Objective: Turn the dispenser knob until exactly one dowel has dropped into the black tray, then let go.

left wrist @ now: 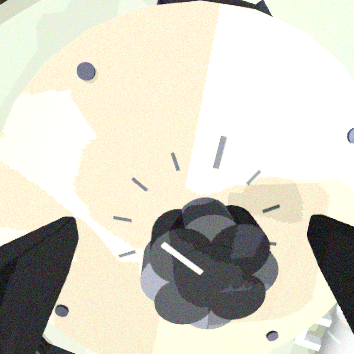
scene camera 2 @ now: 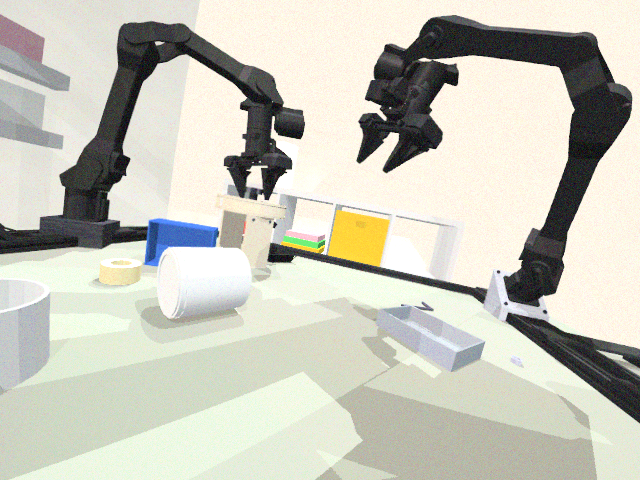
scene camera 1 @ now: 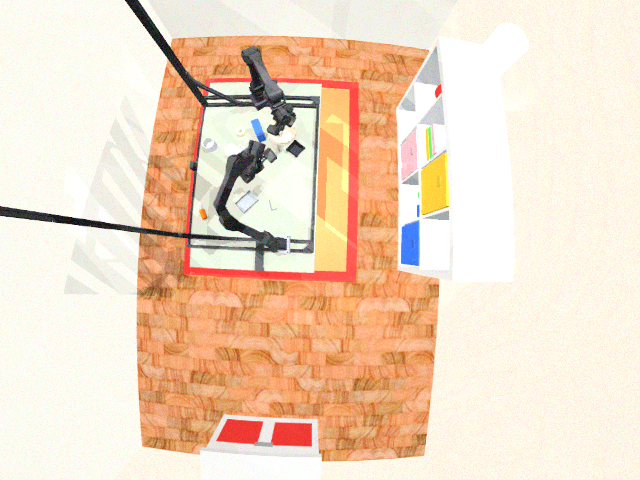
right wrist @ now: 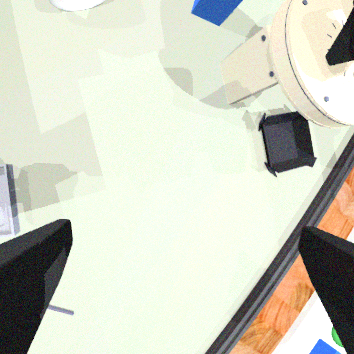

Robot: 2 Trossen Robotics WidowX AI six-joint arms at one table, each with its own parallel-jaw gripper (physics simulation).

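Places are measured from the left arm's base along level axes (x ahead, y left, z up), in metres.
Pixels of known places: left gripper, fingertip midpoint: [left wrist: 193, 226] [scene camera 2: 253, 199] [scene camera 1: 282, 128] [right wrist: 352, 50]; right gripper, fingertip midpoint: [scene camera 2: 369, 167] [scene camera 1: 262, 165] [right wrist: 188, 234]; left arm's base, origin of the base link: [scene camera 2: 84, 218] [scene camera 1: 259, 97]; right arm's base, origin of the base link: [scene camera 2: 520, 291] [scene camera 1: 283, 244].
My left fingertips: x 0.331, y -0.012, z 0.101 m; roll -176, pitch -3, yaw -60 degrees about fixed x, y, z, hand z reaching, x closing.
Observation:
For each thing: its top centre in the pictures, then the offset to it from my left fingertips. "*": a spot on its surface instead.
- beige round-topped dispenser, middle of its top: [left wrist: 198, 233] [right wrist: 349, 48] [scene camera 2: 253, 199] [scene camera 1: 281, 129] dx -0.002, dy -0.003, dz -0.001 m
- black tray, middle of its top: [right wrist: 289, 140] [scene camera 2: 276, 250] [scene camera 1: 295, 148] dx +0.083, dy +0.024, dz -0.124 m
- dark lobed knob, middle of its top: [left wrist: 211, 279] [scene camera 2: 254, 187] dx -0.002, dy -0.003, dz +0.027 m
- blue bin, middle of its top: [scene camera 2: 185, 224] [scene camera 1: 257, 127] dx -0.132, dy -0.106, dz -0.068 m
- white cylinder, surface spot: [scene camera 2: 206, 281] * dx -0.088, dy -0.338, dz -0.095 m
- tape ring, middle of its top: [scene camera 2: 121, 262] dx -0.203, dy -0.200, dz -0.123 m
- white cup, surface spot: [scene camera 2: 25, 335] * dx -0.201, dy -0.417, dz -0.114 m
- grey tray, middle of its top: [scene camera 2: 429, 324] [scene camera 1: 246, 201] dx +0.202, dy -0.391, dz -0.123 m
- bent thin rod, middle of its top: [scene camera 2: 413, 303] [scene camera 1: 273, 204] dx +0.299, dy -0.268, dz -0.143 m
- orange object, middle of its top: [scene camera 1: 201, 210] dx +0.101, dy -0.648, dz -0.117 m
The beige round-topped dispenser [scene camera 1: 283, 138] [scene camera 2: 255, 208] [left wrist: 125, 120] [right wrist: 250, 70] stands beside the black tray [scene camera 1: 295, 148] [scene camera 2: 281, 255] [right wrist: 284, 145]. No dowel shows in the tray in the right wrist view. The dark lobed knob [scene camera 2: 250, 193] [left wrist: 220, 270] sits on the dispenser's top; its white line points to the upper left in the left wrist view, towards the left-hand tick marks. My left gripper [scene camera 2: 254, 197] [left wrist: 193, 226] is open and points down, its fingers on either side of the knob, apart from it. My right gripper [scene camera 2: 372, 166] [right wrist: 188, 234] is open and empty, high above the table.
A blue bin [scene camera 1: 258, 130] [scene camera 2: 183, 241] stands beside the dispenser. A white cylinder [scene camera 2: 206, 281] lies on its side near a tape ring [scene camera 2: 119, 276]. A white cup [scene camera 2: 25, 335], a grey tray [scene camera 2: 413, 338], a bent thin rod [scene camera 1: 272, 206] and an orange object [scene camera 1: 202, 213] are on the table.

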